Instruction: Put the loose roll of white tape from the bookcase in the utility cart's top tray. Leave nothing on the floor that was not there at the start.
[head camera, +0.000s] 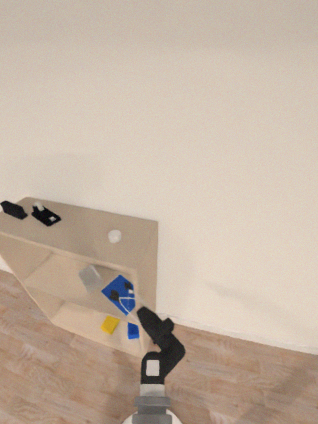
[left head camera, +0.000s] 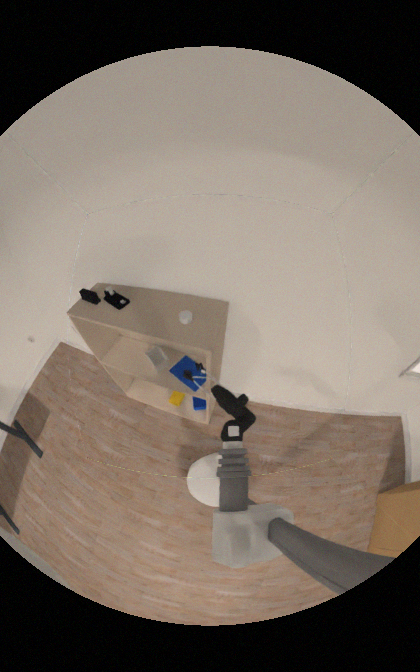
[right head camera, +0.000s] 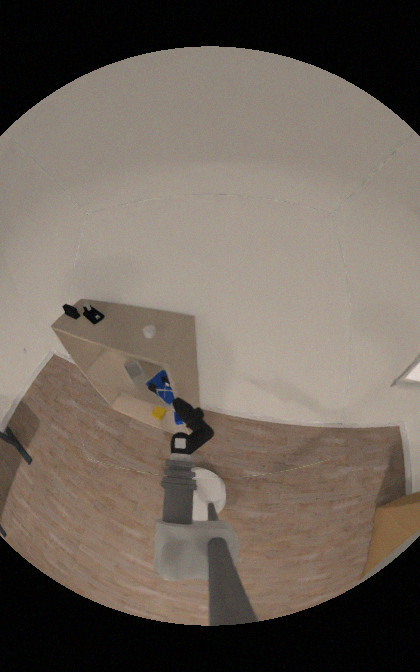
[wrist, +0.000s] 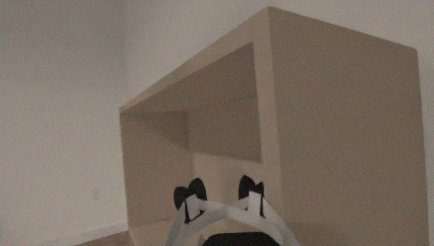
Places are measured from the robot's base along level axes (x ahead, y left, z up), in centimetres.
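Where they show: gripper, between the fingertips: (head camera: 117, 287) (wrist: 221, 190).
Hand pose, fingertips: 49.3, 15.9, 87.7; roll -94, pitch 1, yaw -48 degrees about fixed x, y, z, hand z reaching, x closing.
Each offset is from my fingertips to the top centre of the thing, as dx, dy, dz. "spot": to the spot under its first point.
A small round white object @(+12.3, +1.7, +18.0) (head camera: 114, 236) (left head camera: 185, 317) (right head camera: 149, 331), which looks like the tape roll, lies on top of the tan bookcase (head camera: 150, 231) (left head camera: 220, 311) (right head camera: 187, 325) (wrist: 350, 100), toward its right end. My gripper (head camera: 121, 290) (left head camera: 194, 371) (right head camera: 159, 383) (wrist: 221, 190) is open, with its fingertips apart. It is in front of the bookcase near its right side, lower than the top board. The top surface and the roll do not show in the wrist view. The utility cart does not show in these views.
Two black items @(+26.7, +55.7, +21.0) (head camera: 14, 210) @(+24.8, +38.2, +22.6) (head camera: 46, 215) stand on the bookcase's left end. A grey item @(spot: +22.5, +24.7, -28.0) (head camera: 90, 277), a blue item @(+13.7, +3.2, -28.4) (head camera: 116, 283), a yellow block @(+17.3, +17.9, -75.9) (head camera: 110, 324) and a small blue bin @(+15.5, -0.6, -72.9) (head camera: 132, 331) are inside it. A tan box (left head camera: 400, 517) (right head camera: 397, 530) stands at the right; dark legs (left head camera: 27, 439) show at the left.
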